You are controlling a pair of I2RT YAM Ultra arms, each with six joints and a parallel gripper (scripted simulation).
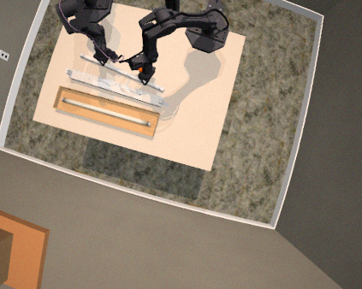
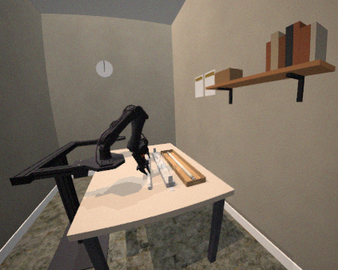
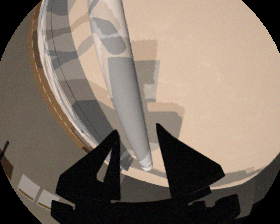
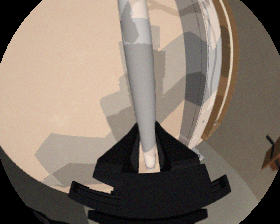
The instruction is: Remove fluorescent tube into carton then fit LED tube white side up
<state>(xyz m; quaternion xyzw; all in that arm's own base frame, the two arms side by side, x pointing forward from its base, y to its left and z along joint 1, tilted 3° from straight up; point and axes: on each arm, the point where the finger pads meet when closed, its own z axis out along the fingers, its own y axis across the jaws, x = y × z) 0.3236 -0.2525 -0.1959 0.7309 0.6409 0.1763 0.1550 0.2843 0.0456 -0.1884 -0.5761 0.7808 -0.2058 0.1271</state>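
The LED tube is 12 cm to the left of my right hand, 2 cm ahead of it and 1 cm below it. Round my right hand: carton (28 cm ahead, 10 cm to the left); then light fixture (13 cm ahead, 11 cm to the left, 3 cm above); then old fluorescent tube (29 cm ahead, 10 cm to the left).
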